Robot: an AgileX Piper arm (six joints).
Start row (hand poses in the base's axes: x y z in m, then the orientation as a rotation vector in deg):
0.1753 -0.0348 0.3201 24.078 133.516 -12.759
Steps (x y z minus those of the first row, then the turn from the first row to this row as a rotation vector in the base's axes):
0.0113 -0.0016 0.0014 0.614 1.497 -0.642
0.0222 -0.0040 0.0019 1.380 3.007 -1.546
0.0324 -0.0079 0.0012 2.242 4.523 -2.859
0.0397 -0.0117 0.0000 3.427 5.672 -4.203
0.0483 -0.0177 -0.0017 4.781 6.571 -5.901
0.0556 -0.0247 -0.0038 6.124 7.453 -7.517
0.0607 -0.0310 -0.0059 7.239 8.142 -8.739
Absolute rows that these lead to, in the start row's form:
0.1866 -0.0364 0.3215 25.108 134.999 -12.743
0.1975 -0.0388 0.3220 26.533 136.475 -12.678
0.2077 -0.0427 0.3213 28.509 137.889 -12.697
0.2150 -0.0465 0.3201 30.707 138.977 -12.249
0.2236 -0.0525 0.3184 33.434 139.748 -11.700
0.2309 -0.0595 0.3163 36.073 140.481 -11.109
0.2360 -0.0658 0.3142 38.132 141.047 -10.541

